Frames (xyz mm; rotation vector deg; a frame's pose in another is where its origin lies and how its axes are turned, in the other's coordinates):
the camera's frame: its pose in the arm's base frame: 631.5 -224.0 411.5 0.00 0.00 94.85
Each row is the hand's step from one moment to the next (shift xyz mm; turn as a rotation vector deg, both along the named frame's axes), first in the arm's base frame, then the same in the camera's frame.
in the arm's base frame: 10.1 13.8 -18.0 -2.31 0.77 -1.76
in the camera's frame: 12.9 -11.2 -18.0 0.96 2.24 -1.76
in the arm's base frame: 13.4 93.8 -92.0 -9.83 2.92 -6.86
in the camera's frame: 92.3 -21.3 -92.0 3.74 9.55 -6.86
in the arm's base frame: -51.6 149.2 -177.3 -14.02 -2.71 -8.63
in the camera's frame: 153.0 38.8 -177.3 -1.51 14.20 -8.63
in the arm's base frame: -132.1 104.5 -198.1 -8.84 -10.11 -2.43
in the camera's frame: 115.3 122.8 -198.1 -9.33 9.66 -2.43
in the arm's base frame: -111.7 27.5 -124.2 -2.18 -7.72 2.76
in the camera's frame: 36.8 109.0 -124.2 -7.51 2.82 2.76
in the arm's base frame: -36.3 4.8 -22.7 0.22 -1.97 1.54
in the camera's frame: 7.9 35.8 -22.7 -1.98 -0.05 1.54
